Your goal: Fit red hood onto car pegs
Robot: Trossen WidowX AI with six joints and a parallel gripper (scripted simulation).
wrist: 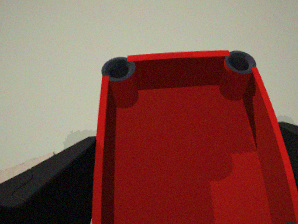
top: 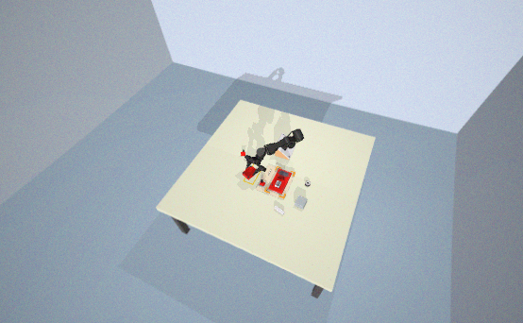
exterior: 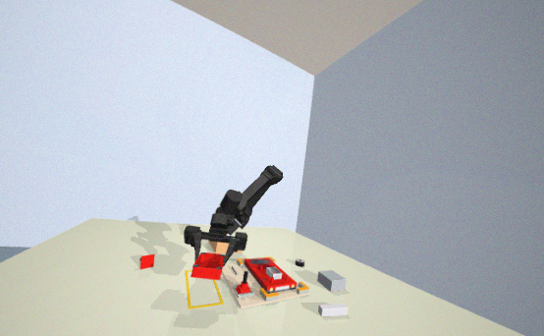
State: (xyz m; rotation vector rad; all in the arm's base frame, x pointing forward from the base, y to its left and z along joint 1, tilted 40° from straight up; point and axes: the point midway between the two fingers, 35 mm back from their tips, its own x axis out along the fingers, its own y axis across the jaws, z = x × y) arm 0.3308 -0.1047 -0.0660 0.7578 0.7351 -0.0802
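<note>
Right now the red hood is 10 mm below my gripper tip and 10 mm behind it. Also, from my gripper tip: small black cylinder: 420 mm to the left, 130 mm behind, 80 mm below; pale grey bar: 310 mm to the left, 150 mm ahead, 80 mm below; grey engine block: 230 mm to the left, 60 mm below, 30 mm behind.
</note>
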